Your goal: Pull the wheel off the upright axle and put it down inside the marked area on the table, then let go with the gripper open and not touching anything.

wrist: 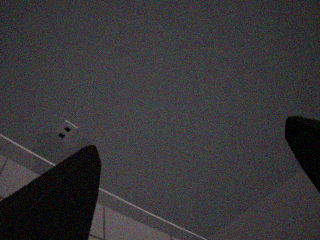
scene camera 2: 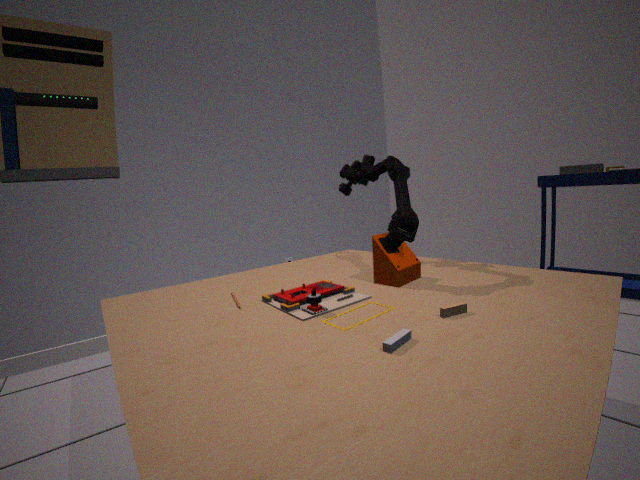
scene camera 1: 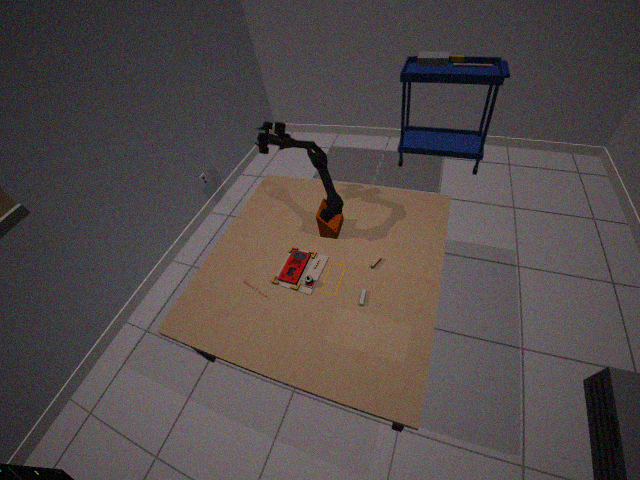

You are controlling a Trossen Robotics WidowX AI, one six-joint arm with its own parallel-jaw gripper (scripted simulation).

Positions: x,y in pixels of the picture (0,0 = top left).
Scene:
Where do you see a red plate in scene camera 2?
At 298,295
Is my gripper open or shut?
Open.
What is my gripper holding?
Nothing.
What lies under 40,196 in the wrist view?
My gripper.

